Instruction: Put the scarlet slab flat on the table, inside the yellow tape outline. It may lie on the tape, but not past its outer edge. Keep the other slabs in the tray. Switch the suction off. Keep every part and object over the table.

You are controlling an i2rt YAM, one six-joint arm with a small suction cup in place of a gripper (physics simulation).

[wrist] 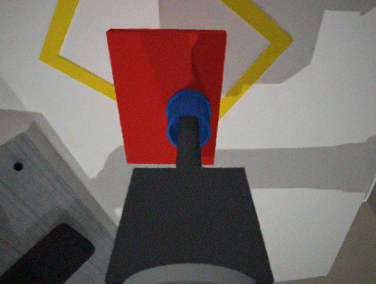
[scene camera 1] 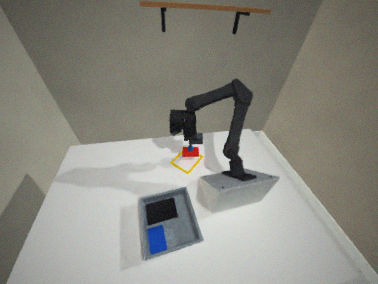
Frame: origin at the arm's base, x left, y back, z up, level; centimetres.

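Seen in the pictures: end effector, tool point: (wrist: 188,103) (scene camera 1: 190,150); arm's base, origin of the base link: (scene camera 1: 237,175).
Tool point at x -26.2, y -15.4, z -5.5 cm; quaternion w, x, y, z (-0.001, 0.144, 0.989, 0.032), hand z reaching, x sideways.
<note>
Pixels of each thing's middle, then the offset from my tool point to it. Level surfaces: height alone.
- scarlet slab, body centre: (wrist: 169,105) (scene camera 1: 190,151) dx +1.2, dy -0.5, dz +0.5 cm
- black slab, body centre: (scene camera 1: 161,210) dx +28.4, dy -22.8, dz -5.1 cm
- blue slab, body centre: (scene camera 1: 157,239) dx +39.7, dy -26.5, dz -5.1 cm
- grey tray, body centre: (scene camera 1: 169,219) dx +34.0, dy -20.3, dz -3.4 cm
- table, its level: dz -5.9 cm
The scarlet slab (scene camera 1: 190,152) (wrist: 150,90) hangs from my blue suction cup (scene camera 1: 190,147) (wrist: 189,117), which touches its top face off the slab's middle. The slab is above the table, over part of the yellow tape outline (scene camera 1: 179,169) (wrist: 82,76). In the wrist view it crosses the near part of the outline and hides a corner of it, and its near end reaches past the tape. Its exact height is hard to tell. A black slab (scene camera 1: 161,211) and a blue slab (scene camera 1: 157,239) lie in the grey tray (scene camera 1: 197,219).
The arm's grey base block (scene camera 1: 240,194) (wrist: 30,185) stands to the right of the tray and nearer than the outline. A wooden shelf (scene camera 1: 205,7) is on the back wall, high above the table (scene camera 1: 90,215). The arm's shadows fall across the table.
</note>
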